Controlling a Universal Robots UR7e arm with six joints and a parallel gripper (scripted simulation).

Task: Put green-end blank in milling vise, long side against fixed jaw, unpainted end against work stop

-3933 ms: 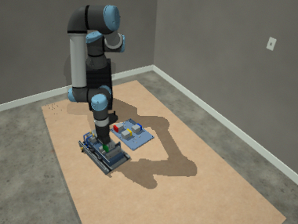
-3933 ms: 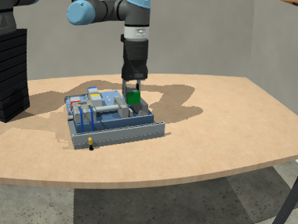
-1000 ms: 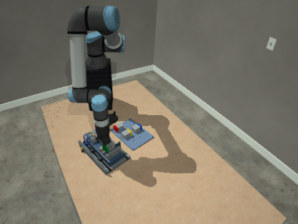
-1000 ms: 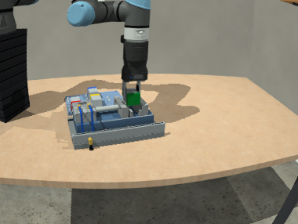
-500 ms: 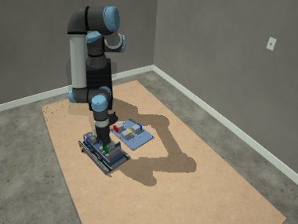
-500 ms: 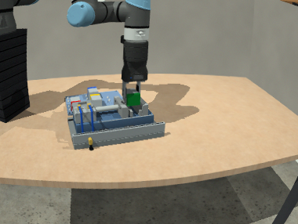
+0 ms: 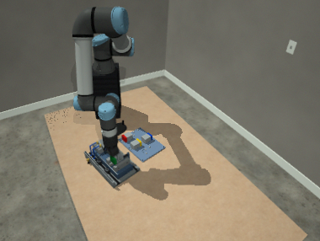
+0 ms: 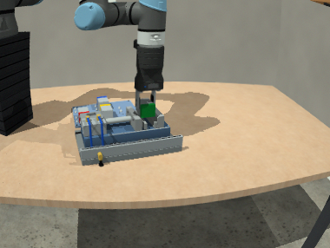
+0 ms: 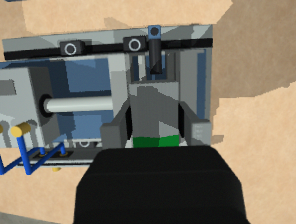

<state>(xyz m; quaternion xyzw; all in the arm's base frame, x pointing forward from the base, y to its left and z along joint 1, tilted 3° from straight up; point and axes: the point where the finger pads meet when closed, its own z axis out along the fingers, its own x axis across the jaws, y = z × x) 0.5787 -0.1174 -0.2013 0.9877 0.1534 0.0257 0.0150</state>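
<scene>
Right now my hand is 2 cm above the green-ended blank. Also, from my hand: piston rod: 8 cm behind, 5 cm below, 2 cm to the right; work stop rod: 5 cm to the left, 4 cm below, 1 cm behind; fixed jaw: 5 cm below, 3 cm ahead, 2 cm to the left.
</scene>
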